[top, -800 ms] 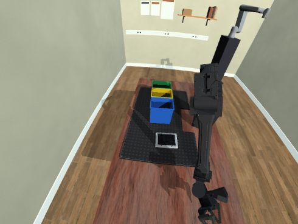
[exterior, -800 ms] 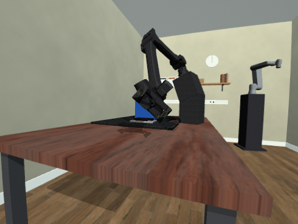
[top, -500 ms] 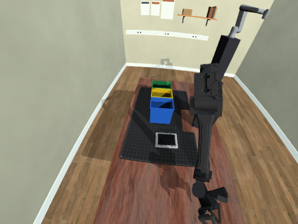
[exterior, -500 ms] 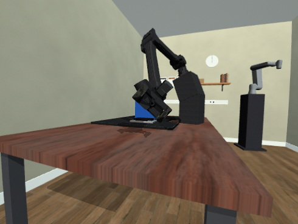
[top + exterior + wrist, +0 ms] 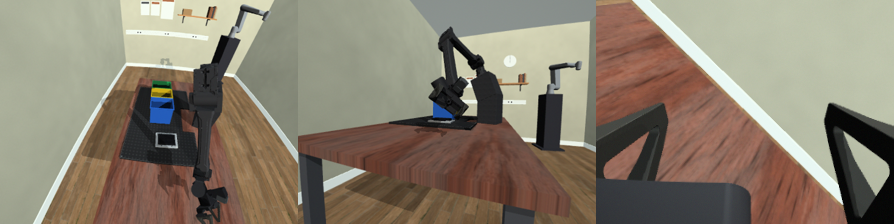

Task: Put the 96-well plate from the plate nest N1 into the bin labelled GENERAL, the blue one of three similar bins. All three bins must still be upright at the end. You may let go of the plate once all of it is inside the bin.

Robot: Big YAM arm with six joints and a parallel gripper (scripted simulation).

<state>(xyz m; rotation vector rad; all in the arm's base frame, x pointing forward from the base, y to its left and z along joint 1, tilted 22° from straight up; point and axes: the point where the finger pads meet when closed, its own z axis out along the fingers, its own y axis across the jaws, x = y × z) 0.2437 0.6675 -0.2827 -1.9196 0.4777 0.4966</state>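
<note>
Now: the 96-well plate 51 cm to the right of my hand, 12 cm ahead of it and 10 cm below it. The rest, counted from my hand: blue bin: 74 cm to the right, 14 cm ahead, 3 cm below; yellow bin: 87 cm to the right, 12 cm ahead, 3 cm below; grey plate nest: 51 cm to the right, 12 cm below, 12 cm ahead.
</note>
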